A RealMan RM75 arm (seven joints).
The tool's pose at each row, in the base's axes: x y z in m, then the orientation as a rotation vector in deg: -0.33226, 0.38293, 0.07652, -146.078, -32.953, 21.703; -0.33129, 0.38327, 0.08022, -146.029, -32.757, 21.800; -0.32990, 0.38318, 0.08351, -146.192, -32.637, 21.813; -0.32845, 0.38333, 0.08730, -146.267, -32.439, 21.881; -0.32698, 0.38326, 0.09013, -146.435, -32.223, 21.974; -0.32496, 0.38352, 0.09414, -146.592, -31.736, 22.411; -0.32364, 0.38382, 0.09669, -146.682, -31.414, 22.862; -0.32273, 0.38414, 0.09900, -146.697, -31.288, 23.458; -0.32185, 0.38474, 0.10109, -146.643, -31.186, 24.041
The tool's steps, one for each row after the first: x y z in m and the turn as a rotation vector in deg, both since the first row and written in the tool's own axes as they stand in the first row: 0.00043, -0.00188, -0.00332, 0.104, -0.022, 0.136; 0.00109, -0.00308, -0.00662, -0.017, -0.017, 0.261; 0.00183, -0.00470, -0.01027, -0.031, -0.027, 0.426; 0.00264, -0.00564, -0.01320, -0.128, -0.057, 0.632; 0.00390, -0.00729, -0.01720, -0.128, -0.273, 1.082; 0.00480, -0.00842, -0.01970, -0.111, -0.529, 1.408; 0.00538, -0.00958, -0.02184, -0.072, -0.927, 1.613; 0.00610, -0.01086, -0.02367, 0.024, -1.316, 1.783
